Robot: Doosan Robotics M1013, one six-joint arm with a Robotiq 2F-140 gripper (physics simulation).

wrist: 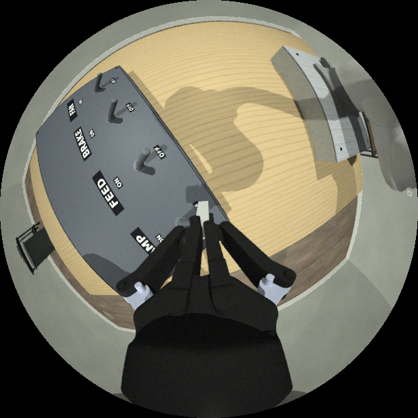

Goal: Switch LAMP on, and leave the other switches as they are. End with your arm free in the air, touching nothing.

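Observation:
A dark grey switch panel [75, 190] lies at the left in the wrist view. The LAMP label [145, 241] is partly covered by my gripper's left linkage. A faint rounded part [182, 220], seemingly of the LAMP switch, shows just left of the fingertips; its lever is mostly hidden, so its position cannot be told. The FEED lever [143, 159], BRAKE lever [113, 111] and FAN lever [99, 83] stand farther up the panel and appear to lean to their OFF sides. My gripper [203, 208] is shut and empty, its pale tips over the panel's right edge near the LAMP switch; contact cannot be told.
The wooden table top [215, 55] extends right of the panel, with the arm's shadow on it. A grey metal block [325, 105] stands at the upper right, beside a pale blurred robot part [390, 125]. A dark framed object [36, 247] is beyond the table's left edge.

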